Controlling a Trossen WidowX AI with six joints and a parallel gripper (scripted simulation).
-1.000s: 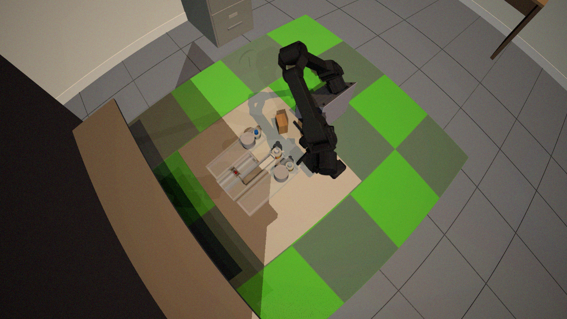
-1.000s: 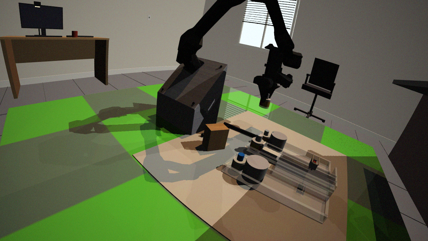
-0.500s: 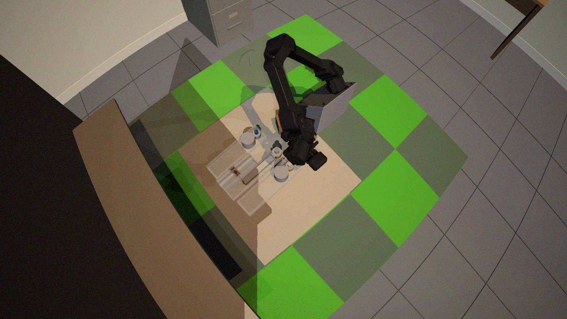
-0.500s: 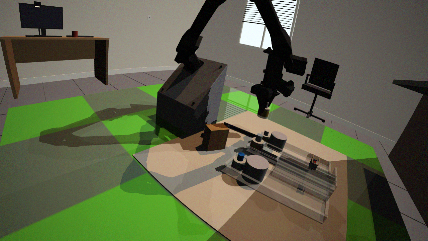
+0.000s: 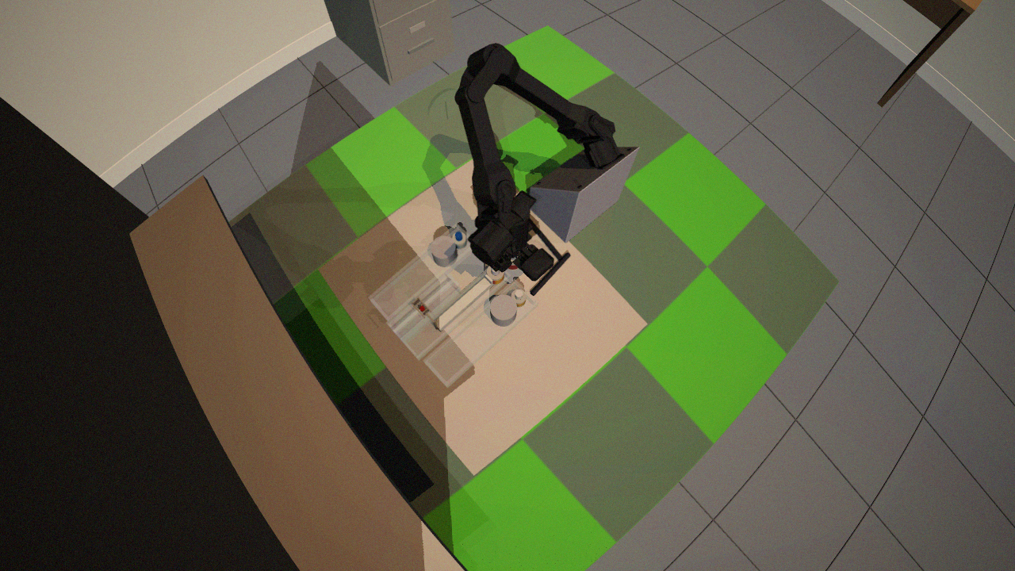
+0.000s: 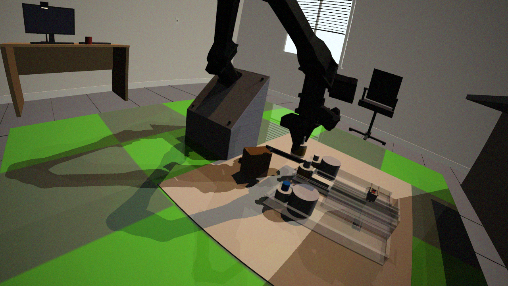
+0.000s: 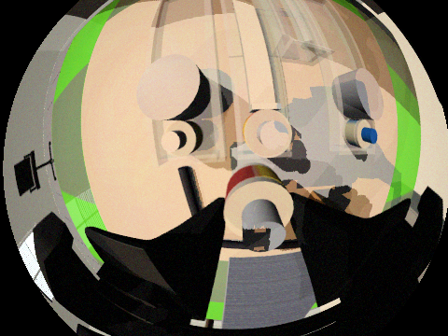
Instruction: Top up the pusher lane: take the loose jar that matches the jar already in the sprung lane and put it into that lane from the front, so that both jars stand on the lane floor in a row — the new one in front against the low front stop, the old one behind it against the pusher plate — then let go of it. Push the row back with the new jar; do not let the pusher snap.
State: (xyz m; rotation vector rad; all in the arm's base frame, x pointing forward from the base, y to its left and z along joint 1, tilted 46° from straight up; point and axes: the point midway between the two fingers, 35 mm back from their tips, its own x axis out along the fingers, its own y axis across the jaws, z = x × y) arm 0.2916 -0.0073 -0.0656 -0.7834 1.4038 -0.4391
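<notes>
The brown box lies 110 mm to the right of my gripper tip, 50 mm behind it and 40 mm below it. Round my gripper tip: clear lane rack (190 mm ahead, 60 mm below); then red mark (230 mm ahead, 10 mm to the right, 10 mm below).
</notes>
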